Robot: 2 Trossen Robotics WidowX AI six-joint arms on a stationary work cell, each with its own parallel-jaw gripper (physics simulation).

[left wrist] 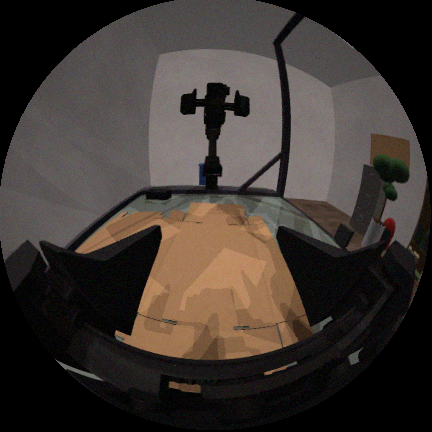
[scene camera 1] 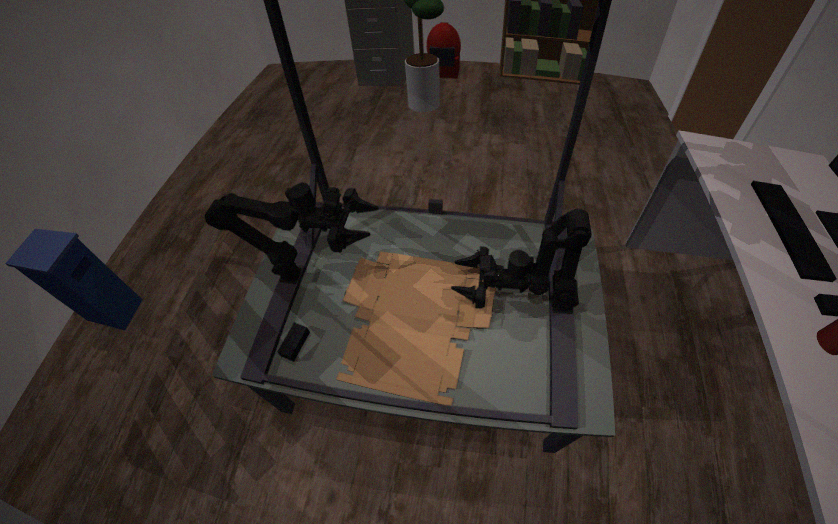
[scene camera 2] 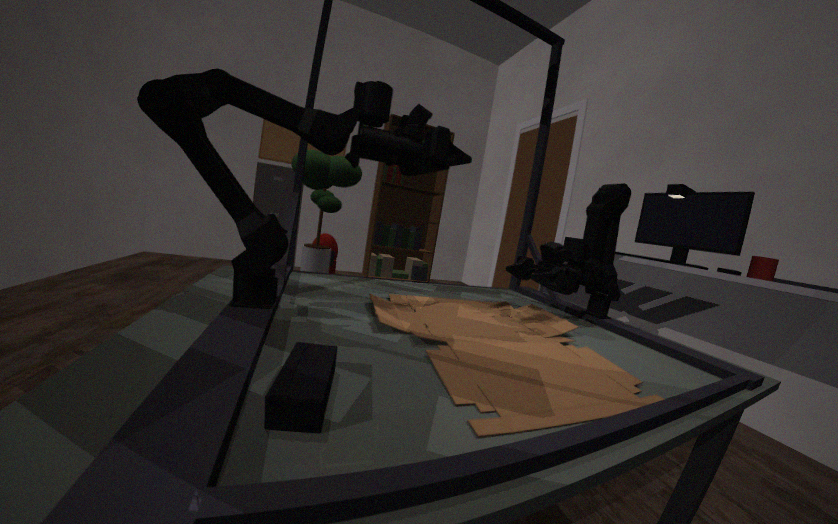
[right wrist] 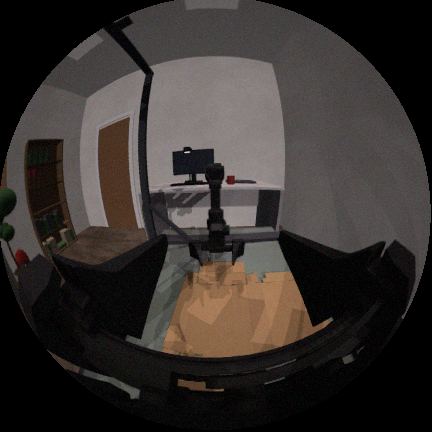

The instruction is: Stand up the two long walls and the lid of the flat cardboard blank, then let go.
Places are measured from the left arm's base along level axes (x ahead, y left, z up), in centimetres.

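Pixels of known places: left gripper, between the fingertips: (left wrist: 220, 232) (scene camera 1: 452, 274) (scene camera 2: 517, 272) (right wrist: 217, 264); right gripper, between the fingertips: (left wrist: 216, 89) (scene camera 1: 374, 220) (scene camera 2: 459, 163) (right wrist: 224, 238); left arm's base, origin of its link: (scene camera 1: 562, 304) (scene camera 2: 596, 315); right arm's base, origin of its link: (left wrist: 211, 187) (scene camera 1: 290, 275) (scene camera 2: 253, 302).
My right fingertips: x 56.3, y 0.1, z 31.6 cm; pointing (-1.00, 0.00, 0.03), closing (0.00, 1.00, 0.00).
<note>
For each thing: its top centre in the pictures, then the offset to it from my right fingertips. Level surfaces: height alone.
- table, height of its surface: dz -33.5 cm
- black block, centre of its top: (scene camera 2: 307, 366) (scene camera 1: 292, 339) (left wrist: 157, 189) dz -29.9, dx +25.4, dy +23.9 cm
- small dark box, centre of its top: (left wrist: 346, 226) (scene camera 2: 420, 266) (scene camera 1: 435, 201) dz -27.7, dx -10.6, dy -36.9 cm
The brown cardboard blank (scene camera 1: 401, 308) (scene camera 2: 512, 364) (left wrist: 215, 280) (right wrist: 240, 310) lies spread on the table (scene camera 1: 506, 376), its large panels flat; some small flaps at its back look slightly raised in scene camera 2. No wall or lid panel stands upright. My left gripper (scene camera 1: 455, 275) (scene camera 2: 510, 268) (left wrist: 220, 232) (right wrist: 217, 264) is open and empty, low above the blank's right part in scene camera 1. My right gripper (scene camera 1: 372, 221) (scene camera 2: 470, 159) is open and empty, high above the table behind the blank's back left; it also shows in the left wrist view (left wrist: 215, 95).
A black block (scene camera 1: 294, 341) (scene camera 2: 300, 387) (left wrist: 158, 194) lies left of the blank in scene camera 1. Dark rails edge the table, such as the front rail (scene camera 1: 395, 398). Upright posts rise at the back corners. A small dark box (scene camera 1: 435, 205) (left wrist: 343, 235) sits at the back rail.
</note>
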